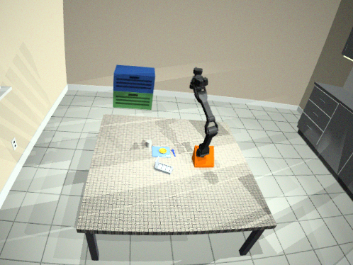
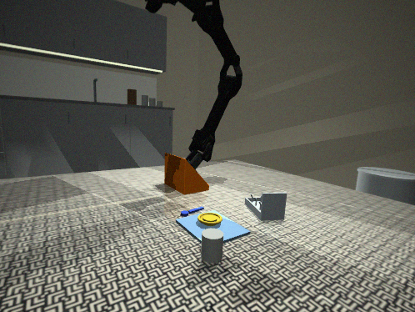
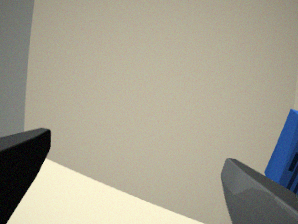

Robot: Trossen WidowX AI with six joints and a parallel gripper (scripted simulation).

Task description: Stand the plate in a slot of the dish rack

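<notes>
Right now the yellow plate is 66 cm below my gripper tip, 16 cm to the left of it and 16 cm ahead of it. Also, from my gripper tip: white cup (65 cm below, 28 cm ahead, 9 cm to the left); then light blue mat (67 cm below, 17 cm ahead, 16 cm to the left); then blue spoon (67 cm below, 15 cm to the left, 7 cm ahead).
</notes>
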